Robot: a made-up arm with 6 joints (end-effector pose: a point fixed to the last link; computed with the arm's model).
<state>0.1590 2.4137 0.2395 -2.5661 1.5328 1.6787</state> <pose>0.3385 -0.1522 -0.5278 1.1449 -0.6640 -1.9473</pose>
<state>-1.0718 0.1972 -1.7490 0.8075 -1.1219 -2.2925</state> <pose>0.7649 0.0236 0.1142 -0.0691 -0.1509 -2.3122</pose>
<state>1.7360 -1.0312 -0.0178 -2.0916 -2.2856 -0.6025</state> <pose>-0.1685 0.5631 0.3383 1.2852 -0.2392 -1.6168</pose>
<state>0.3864 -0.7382 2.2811 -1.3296 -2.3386 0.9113</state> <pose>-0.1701 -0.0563 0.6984 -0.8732 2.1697 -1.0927</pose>
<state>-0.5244 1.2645 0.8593 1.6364 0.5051 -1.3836</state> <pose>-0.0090 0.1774 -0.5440 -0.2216 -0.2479 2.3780</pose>
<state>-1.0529 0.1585 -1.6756 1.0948 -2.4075 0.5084</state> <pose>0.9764 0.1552 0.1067 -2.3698 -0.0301 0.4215</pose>
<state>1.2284 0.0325 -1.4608 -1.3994 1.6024 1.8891</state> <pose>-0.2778 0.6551 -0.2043 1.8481 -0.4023 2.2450</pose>
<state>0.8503 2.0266 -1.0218 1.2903 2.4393 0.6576</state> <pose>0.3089 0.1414 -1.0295 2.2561 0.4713 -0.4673</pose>
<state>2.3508 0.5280 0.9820 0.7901 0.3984 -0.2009</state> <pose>-0.6063 -0.5314 -0.3270 -0.7198 1.8123 -2.0557</pose>
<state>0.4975 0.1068 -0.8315 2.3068 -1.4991 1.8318</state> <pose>-0.1029 0.2669 0.2886 0.3684 -0.9979 -1.2094</pose>
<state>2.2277 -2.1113 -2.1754 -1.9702 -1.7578 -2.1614</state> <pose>0.1126 0.1338 0.6478 0.4846 -0.2937 0.9050</pose>
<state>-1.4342 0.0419 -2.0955 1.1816 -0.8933 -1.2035</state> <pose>0.6485 -0.3400 0.0477 1.9790 0.2787 -1.9607</pose>
